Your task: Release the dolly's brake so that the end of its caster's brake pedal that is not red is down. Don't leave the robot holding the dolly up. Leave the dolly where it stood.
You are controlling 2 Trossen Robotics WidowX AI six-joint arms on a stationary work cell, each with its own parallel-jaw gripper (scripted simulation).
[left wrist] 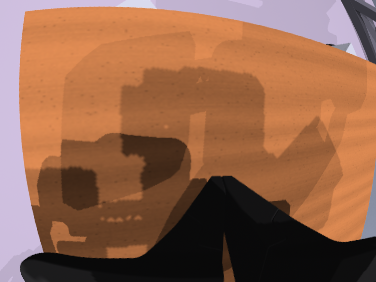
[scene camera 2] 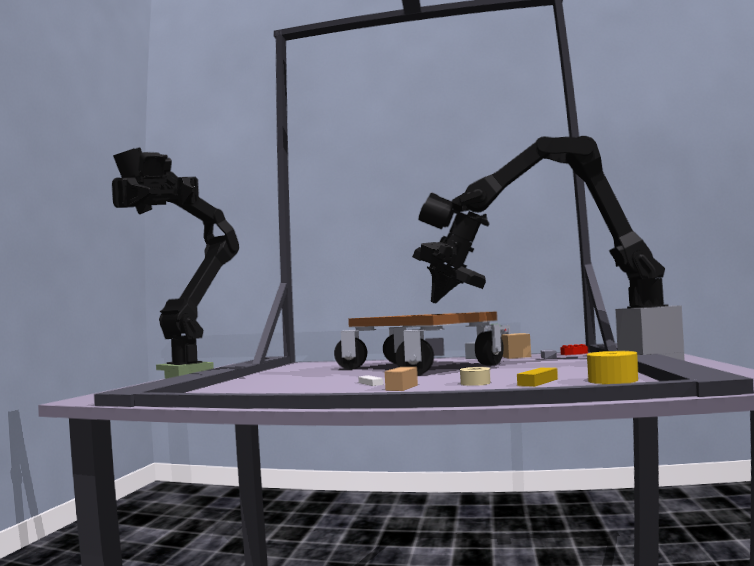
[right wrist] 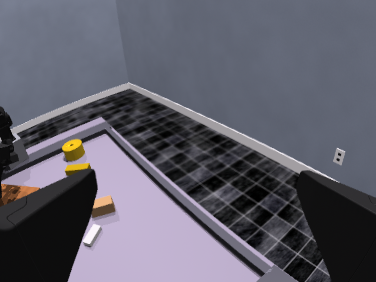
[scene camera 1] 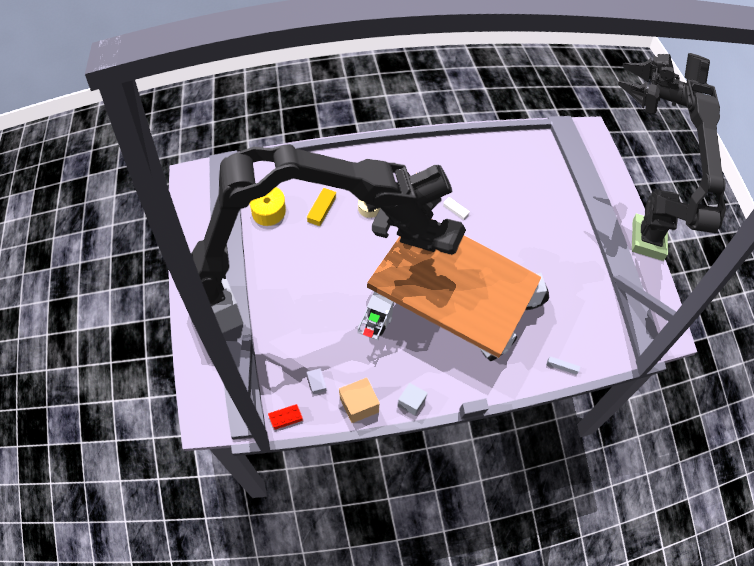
Labels:
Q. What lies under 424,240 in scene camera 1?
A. The left gripper.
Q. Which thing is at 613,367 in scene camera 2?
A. A yellow cylinder.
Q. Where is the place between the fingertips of the left gripper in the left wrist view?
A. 220,186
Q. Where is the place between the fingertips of the right gripper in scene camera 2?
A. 171,190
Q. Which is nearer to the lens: the yellow cylinder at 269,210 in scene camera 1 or the tan cube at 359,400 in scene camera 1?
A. The tan cube.

